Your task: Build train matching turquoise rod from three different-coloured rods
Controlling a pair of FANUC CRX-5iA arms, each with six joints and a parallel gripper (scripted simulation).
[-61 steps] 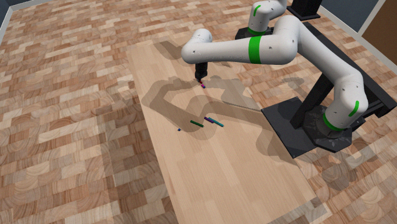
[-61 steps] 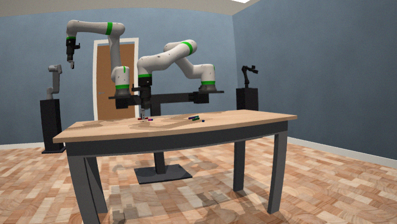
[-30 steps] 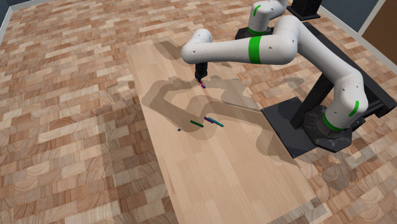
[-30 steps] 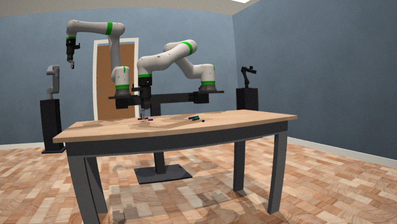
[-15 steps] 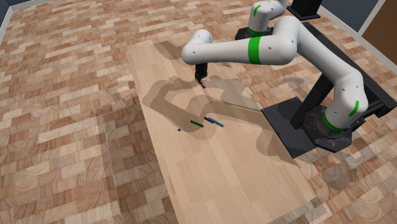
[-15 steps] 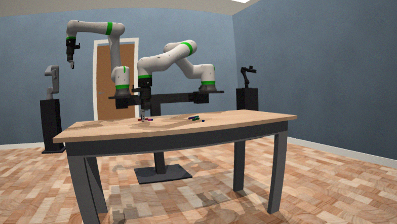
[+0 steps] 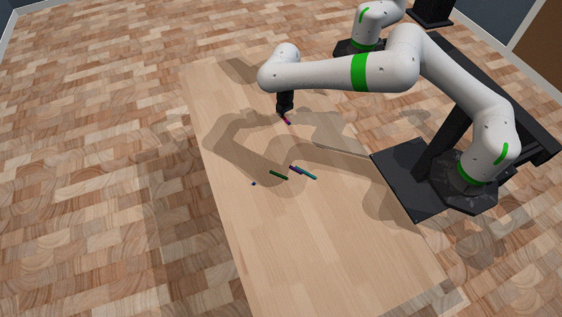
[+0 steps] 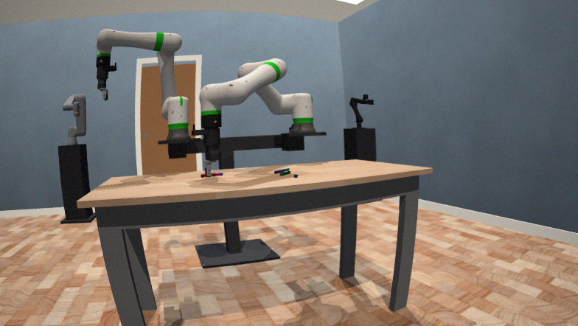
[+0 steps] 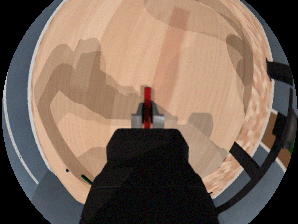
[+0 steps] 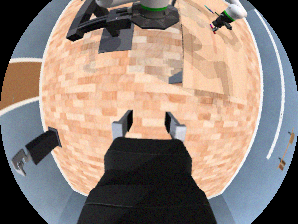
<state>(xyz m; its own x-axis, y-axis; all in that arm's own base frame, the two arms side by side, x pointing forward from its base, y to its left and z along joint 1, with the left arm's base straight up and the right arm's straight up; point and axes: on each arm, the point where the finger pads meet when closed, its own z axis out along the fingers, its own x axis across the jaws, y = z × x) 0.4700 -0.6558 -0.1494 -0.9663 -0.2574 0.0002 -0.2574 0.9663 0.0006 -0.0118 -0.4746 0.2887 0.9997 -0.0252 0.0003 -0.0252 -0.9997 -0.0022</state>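
Now: the red rod 2 cm below my left hand. From my left hand the other things lie so: magenta rod 5 cm to the left, 2 cm below, 1 cm behind; green rod 31 cm to the left, 13 cm ahead, 2 cm below; purple rod 31 cm to the left, 5 cm ahead, 2 cm below.
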